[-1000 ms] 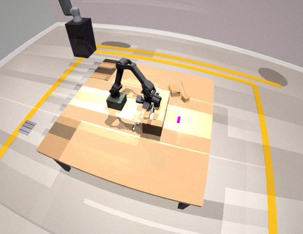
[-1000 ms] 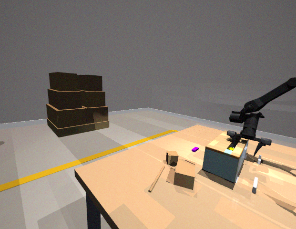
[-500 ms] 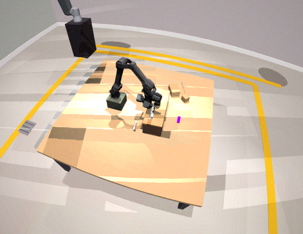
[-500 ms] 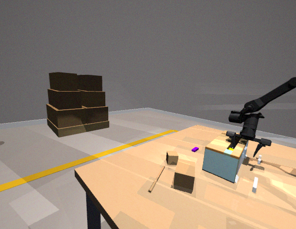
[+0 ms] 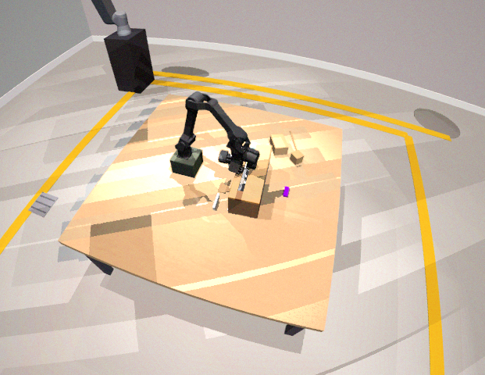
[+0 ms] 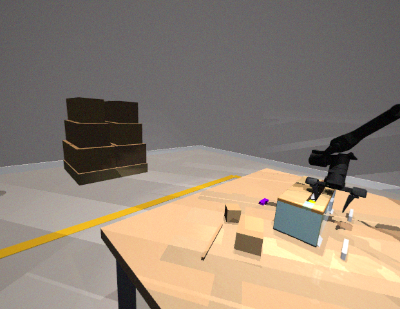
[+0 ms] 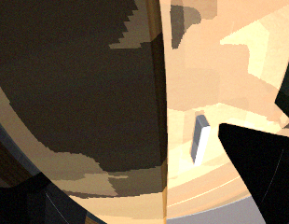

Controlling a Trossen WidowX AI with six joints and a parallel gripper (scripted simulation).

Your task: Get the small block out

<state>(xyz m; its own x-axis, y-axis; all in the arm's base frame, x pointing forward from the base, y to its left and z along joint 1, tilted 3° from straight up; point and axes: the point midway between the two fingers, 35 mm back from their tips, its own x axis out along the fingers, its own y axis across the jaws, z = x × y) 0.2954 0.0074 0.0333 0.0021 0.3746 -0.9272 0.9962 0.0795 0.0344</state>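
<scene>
The clear-fronted box lies 40 mm ahead of my gripper tip, 40 mm to the right of it and 20 mm below it. From my gripper tip the other things lie so: yellow block (50 mm ahead, 30 mm to the left); thin wooden stick (240 mm ahead, 380 mm to the left, 80 mm below); purple block (270 mm ahead, 20 mm to the right, 80 mm below).
</scene>
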